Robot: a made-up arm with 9 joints. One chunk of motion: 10 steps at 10 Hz.
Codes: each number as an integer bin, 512 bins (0 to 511) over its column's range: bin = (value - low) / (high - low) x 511, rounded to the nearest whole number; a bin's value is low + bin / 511 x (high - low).
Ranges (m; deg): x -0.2..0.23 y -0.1..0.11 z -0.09..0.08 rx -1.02..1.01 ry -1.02..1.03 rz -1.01..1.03
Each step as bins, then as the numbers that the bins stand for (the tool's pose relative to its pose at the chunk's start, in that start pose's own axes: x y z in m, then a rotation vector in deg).
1 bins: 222 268 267 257 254 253
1 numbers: -0.0132 0.0101 -0.0012 0.00 0.00 0.00
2 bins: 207 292 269 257 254 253
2 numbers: -0.0258 0.0200 -0.0005 0.00 0.00 0.00
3 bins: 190 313 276 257 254 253
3 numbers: -0.0401 0.0286 0.0018 0.00 0.00 0.00
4 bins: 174 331 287 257 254 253
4 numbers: -0.0536 0.0360 0.0055 0.00 0.00 0.00
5 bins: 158 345 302 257 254 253
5 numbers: -0.0670 0.0418 0.0105 0.00 0.00 0.00
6 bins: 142 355 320 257 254 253
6 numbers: -0.0805 0.0459 0.0165 0.00 0.00 0.00
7 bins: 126 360 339 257 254 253
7 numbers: -0.0940 0.0479 0.0228 0.00 0.00 0.00
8 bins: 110 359 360 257 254 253
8 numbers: -0.1074 0.0475 0.0298 0.00 0.00 0.00
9 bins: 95 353 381 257 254 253
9 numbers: -0.1201 0.0451 0.0368 0.00 0.00 0.00
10 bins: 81 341 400 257 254 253
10 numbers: -0.1318 0.0401 0.0431 0.00 0.00 0.00
